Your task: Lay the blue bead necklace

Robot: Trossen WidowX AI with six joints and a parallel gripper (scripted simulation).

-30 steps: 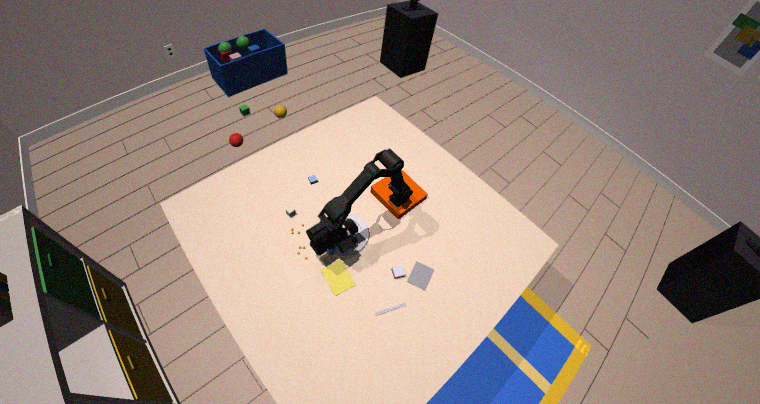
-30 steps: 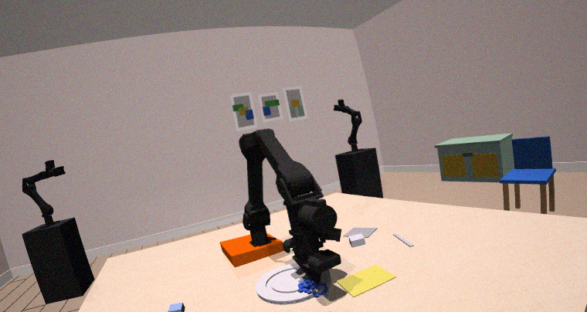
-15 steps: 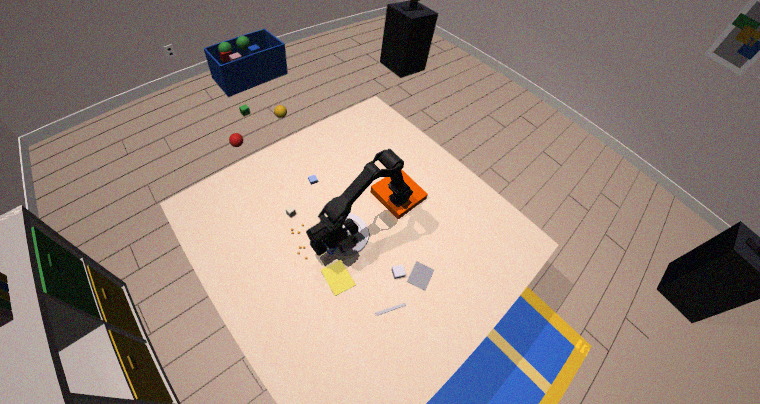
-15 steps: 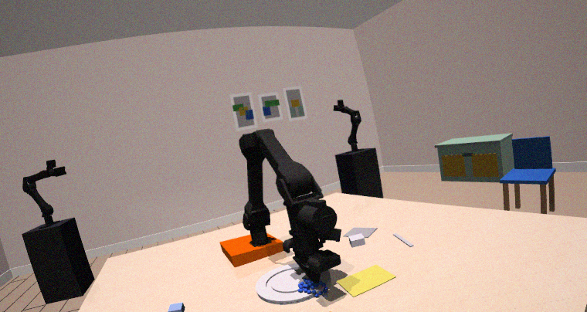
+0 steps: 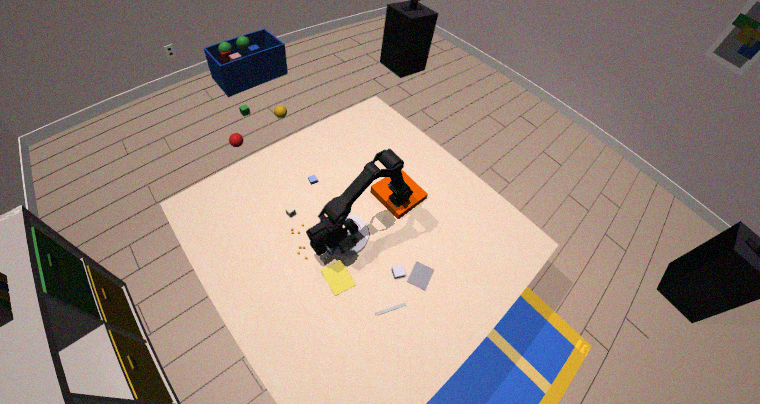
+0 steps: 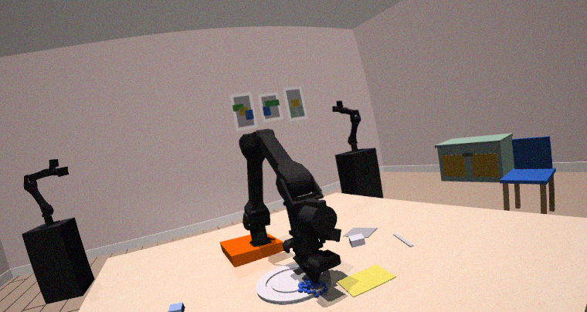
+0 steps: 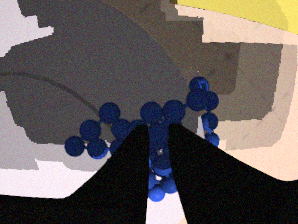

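My gripper tip is now 7 cm past the round bead board, 3 cm to the left of it and 1 cm above it. Round my gripper tip: yellow sheet: 6 cm ahead, 11 cm to the left, 2 cm below; small grey block: 15 cm behind, 23 cm to the left, 1 cm below; pale cube: 6 cm ahead, 24 cm to the right, 1 cm below.
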